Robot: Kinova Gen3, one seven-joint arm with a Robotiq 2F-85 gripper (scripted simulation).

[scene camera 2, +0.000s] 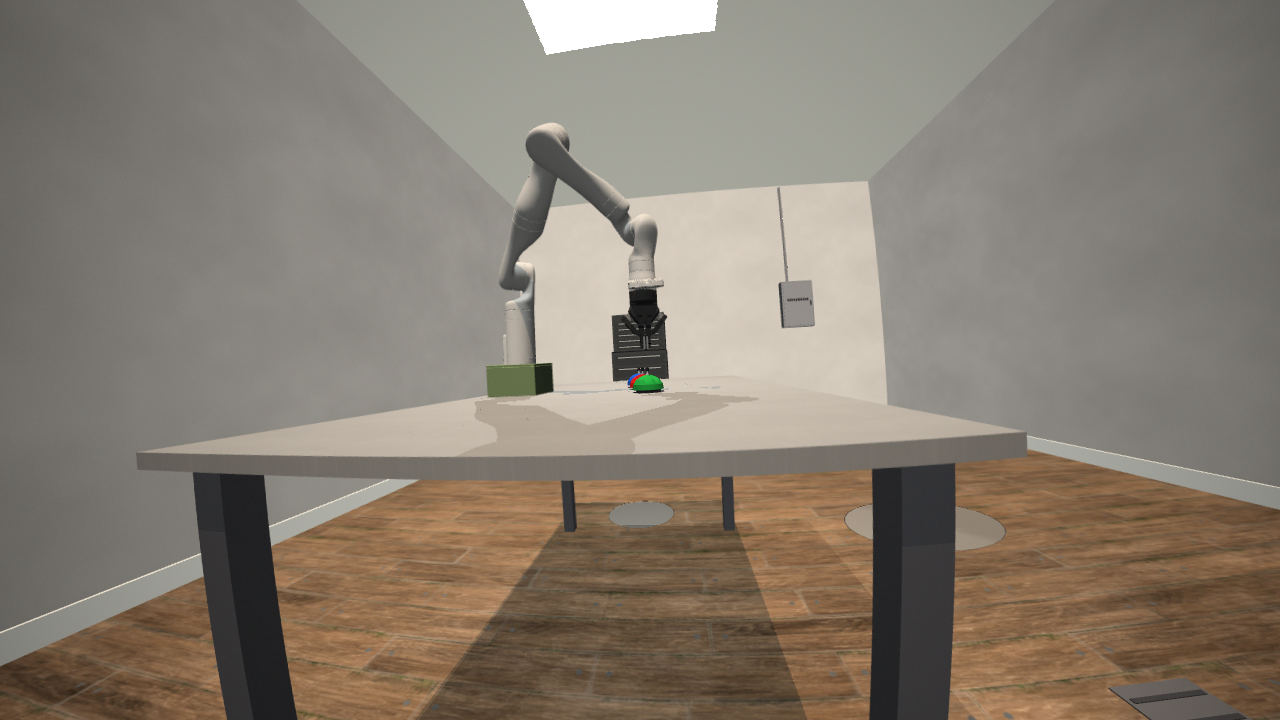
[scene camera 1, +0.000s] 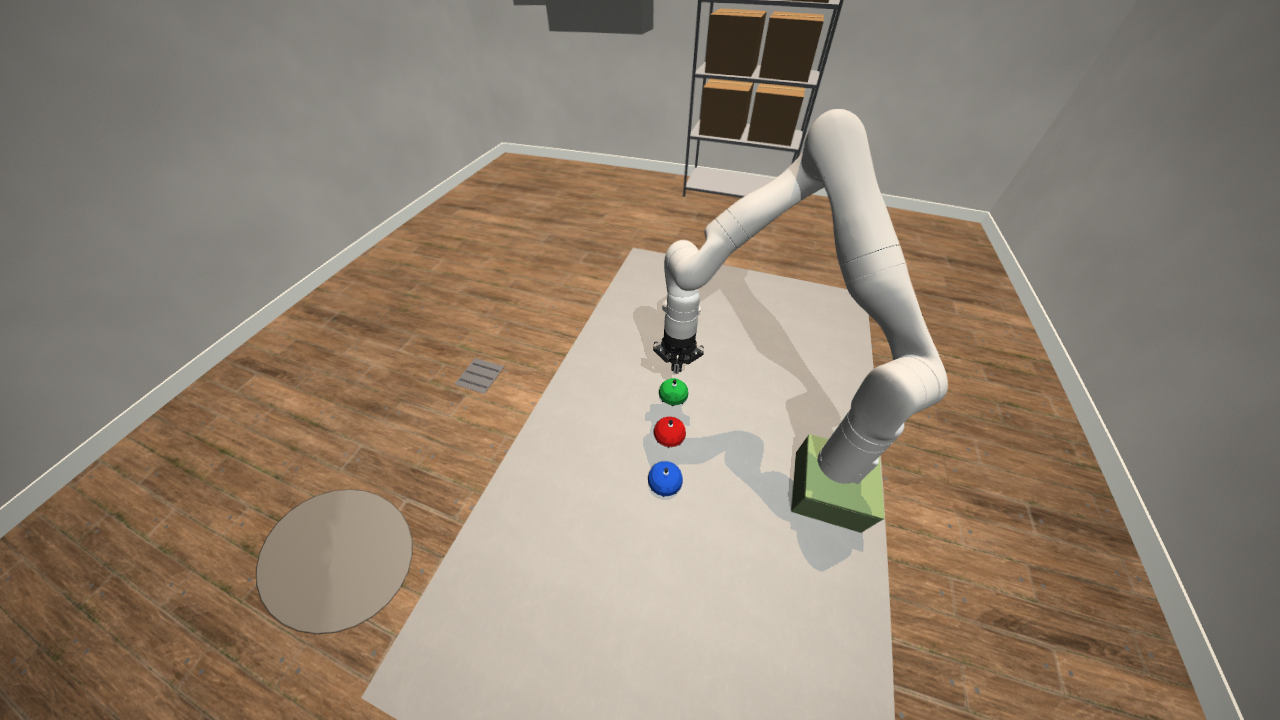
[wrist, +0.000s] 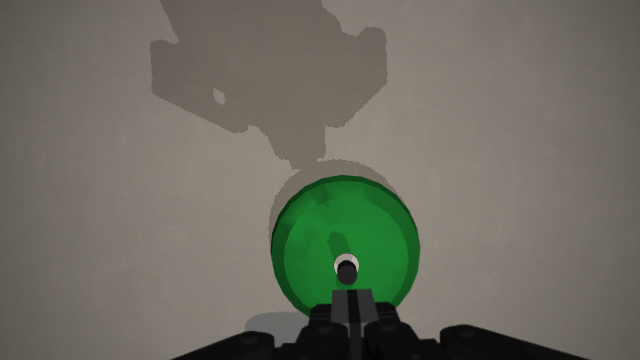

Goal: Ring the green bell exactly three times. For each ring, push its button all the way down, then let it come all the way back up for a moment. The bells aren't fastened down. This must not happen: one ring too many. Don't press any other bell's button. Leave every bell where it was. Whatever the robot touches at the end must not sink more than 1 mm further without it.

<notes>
In view: the gripper (scene camera 2: 645, 350), a green bell (wrist: 343, 217), a blue bell (scene camera 1: 663, 481) and a red bell (scene camera 1: 669, 431).
The gripper shows as well in scene camera 1 (scene camera 1: 676, 370) and in the wrist view (wrist: 352, 317). The wrist view does not show the blue bell: it is out of frame. The wrist view misses the red bell: it is out of frame.
</notes>
